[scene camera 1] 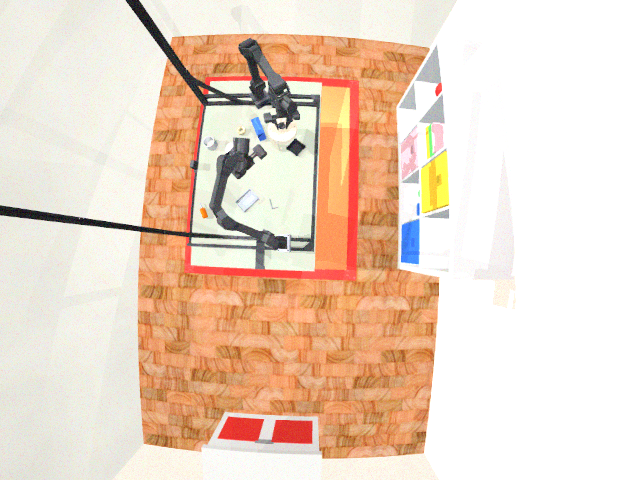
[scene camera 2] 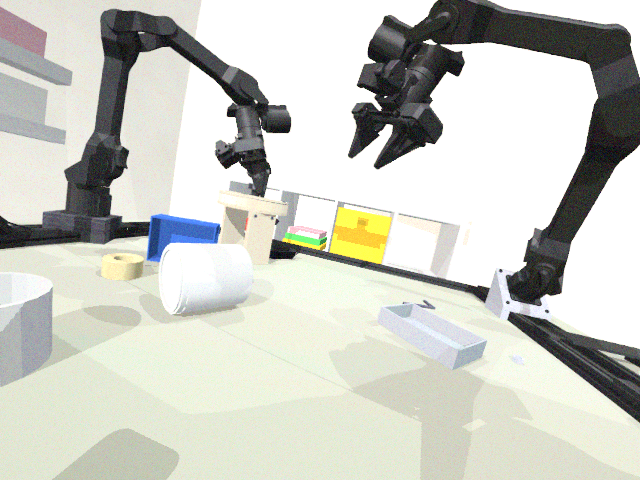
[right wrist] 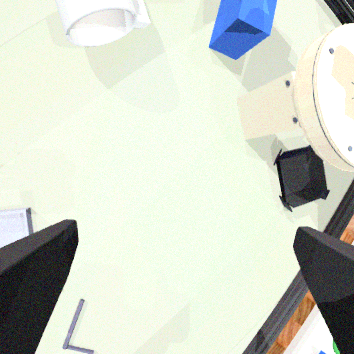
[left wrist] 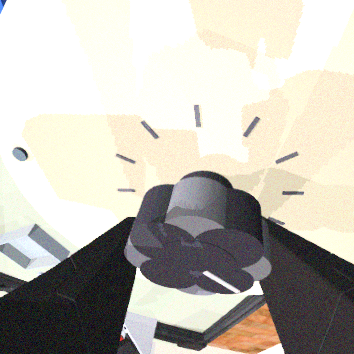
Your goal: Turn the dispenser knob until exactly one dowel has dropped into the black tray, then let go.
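Pixels of known places: left gripper, fingertip midpoint: (scene camera 1: 282, 129) (scene camera 2: 261, 195); right gripper, fingertip midpoint: (scene camera 1: 253, 161) (scene camera 2: 361, 162) (right wrist: 188, 234); left arm's base, origin of the base link: (scene camera 1: 259, 95) (scene camera 2: 86, 214); right arm's base, origin of the base link: (scene camera 1: 283, 243) (scene camera 2: 522, 290) (left wrist: 132, 347).
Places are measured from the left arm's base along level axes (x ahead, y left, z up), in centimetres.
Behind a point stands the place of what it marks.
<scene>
The cream round dispenser (scene camera 1: 281, 135) @(z 9.8, x 36.6, y -4.3 cm) (scene camera 2: 261, 206) @(z 8.1, x 33.3, y -9.6 cm) (left wrist: 200, 75) @(z 9.8, x 28.9, y -0.5 cm) (right wrist: 306, 100) @(z 8.4, x 34.8, y -9.4 cm) stands on the table. Its dark lobed knob (left wrist: 200, 235) @(z 12.7, x 31.6, y -1.0 cm) has a white pointer line that points to the lower right in the left wrist view. My left gripper (scene camera 2: 260, 194) @(z 10.3, x 34.1, y -2.3 cm) (left wrist: 193, 226) @(z 10.3, x 34.1, y -2.3 cm) is shut on the knob, a finger on each side. The black tray (scene camera 1: 295, 147) @(z -4.4, x 40.5, y 1.2 cm) (scene camera 2: 281, 250) @(z -3.8, x 43.6, y 4.8 cm) (right wrist: 302, 177) @(z -4.5, x 41.6, y 2.8 cm) sits on the table beside the dispenser's foot; no dowel can be made out in it. My right gripper (scene camera 2: 363, 161) @(z 19.1, x 45.8, y -24.9 cm) (right wrist: 188, 234) @(z 19.1, x 45.8, y -24.9 cm) is open and empty, high above the table.
A blue box (scene camera 1: 257, 129) @(z 3.3, x 22.0, y -13.0 cm) (scene camera 2: 180, 237) @(z -0.6, x 18.8, y -9.5 cm) (right wrist: 245, 25) @(z 2.7, x 25.2, y -13.5 cm) stands beside the dispenser. A white mug (scene camera 2: 206, 279) @(z 0.4, x 24.1, y -35.2 cm) (right wrist: 100, 22) @(z -4.2, x 25.3, y -29.6 cm) lies on its side near a tan ring (scene camera 2: 122, 266) @(z -2.6, x 13.3, y -23.7 cm). A pale shallow tray (scene camera 1: 247, 200) @(z -4.4, x 53.0, y -40.3 cm) (scene camera 2: 431, 335) @(z -2.2, x 49.8, y -43.5 cm) and an L-shaped key (scene camera 1: 273, 204) @(z -4.4, x 63.0, y -29.5 cm) (right wrist: 74, 325) @(z -4.2, x 62.6, y -29.4 cm) lie below my right arm.
</scene>
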